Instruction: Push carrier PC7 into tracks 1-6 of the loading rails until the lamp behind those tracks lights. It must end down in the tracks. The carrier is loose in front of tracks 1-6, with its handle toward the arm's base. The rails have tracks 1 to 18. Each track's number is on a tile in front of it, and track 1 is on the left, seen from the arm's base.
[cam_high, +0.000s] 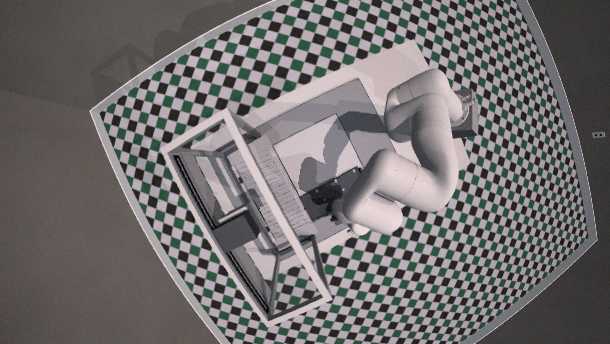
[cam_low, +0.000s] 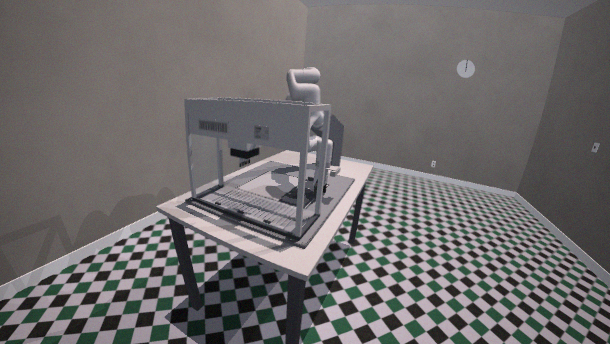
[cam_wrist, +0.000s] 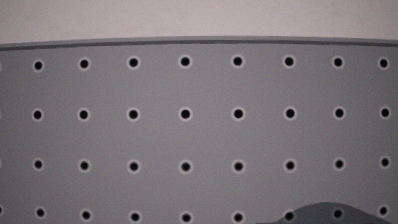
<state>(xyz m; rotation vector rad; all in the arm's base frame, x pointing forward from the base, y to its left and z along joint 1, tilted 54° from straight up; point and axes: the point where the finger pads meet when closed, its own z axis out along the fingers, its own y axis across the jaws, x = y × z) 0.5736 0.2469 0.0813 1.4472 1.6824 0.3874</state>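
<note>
My gripper is now 8 cm to the left of the carrier PC7.
</note>
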